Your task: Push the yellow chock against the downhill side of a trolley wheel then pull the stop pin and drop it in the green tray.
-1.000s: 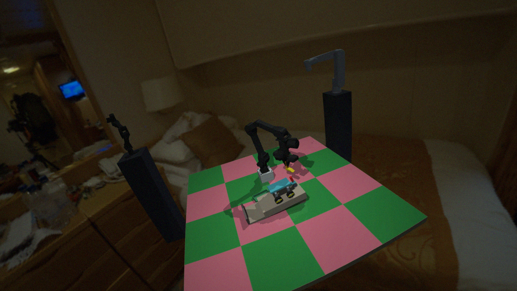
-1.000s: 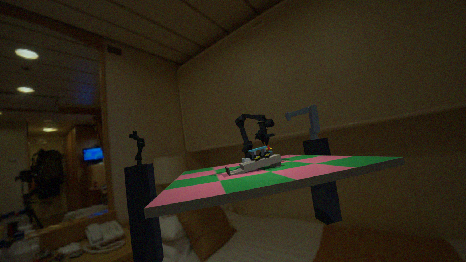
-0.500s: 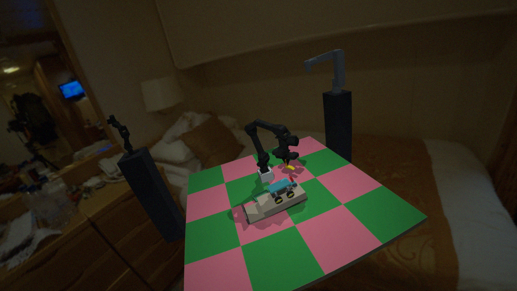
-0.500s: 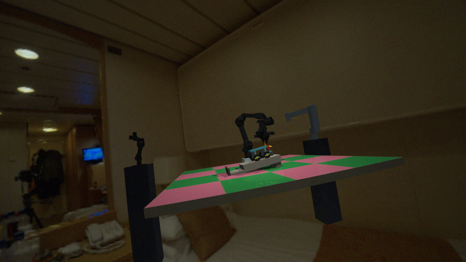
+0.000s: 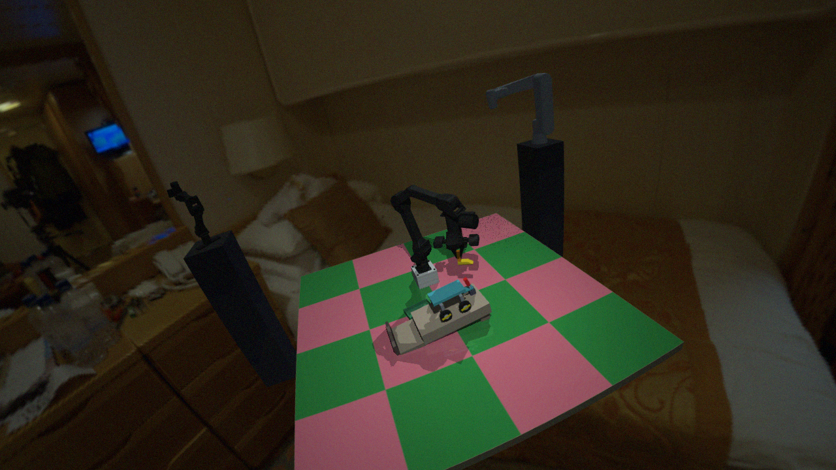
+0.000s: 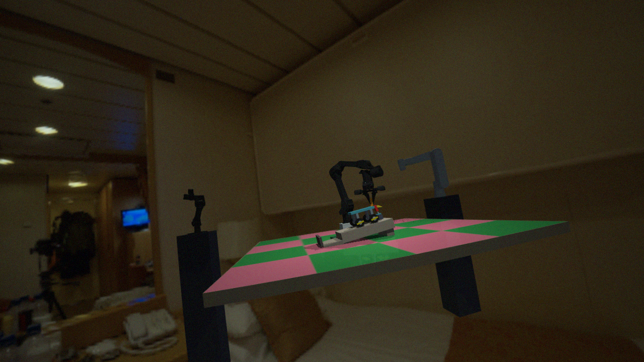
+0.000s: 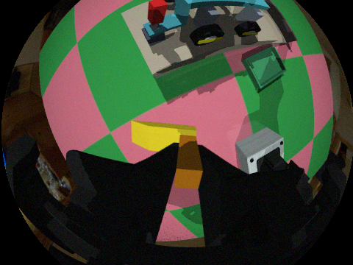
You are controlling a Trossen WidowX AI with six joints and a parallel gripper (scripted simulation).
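Now: the yellow chock 1 cm ahead of my gripper tip, 2 cm to the left of it and 1 cm below it. The rest, counted from my gripper tip: red-headed stop pin 14 cm ahead, 3 cm to the right, 5 cm below; then blue-topped trolley 15 cm ahead, 12 cm to the right, 6 cm below; then ramp 15 cm ahead, 13 cm to the right, 13 cm below.
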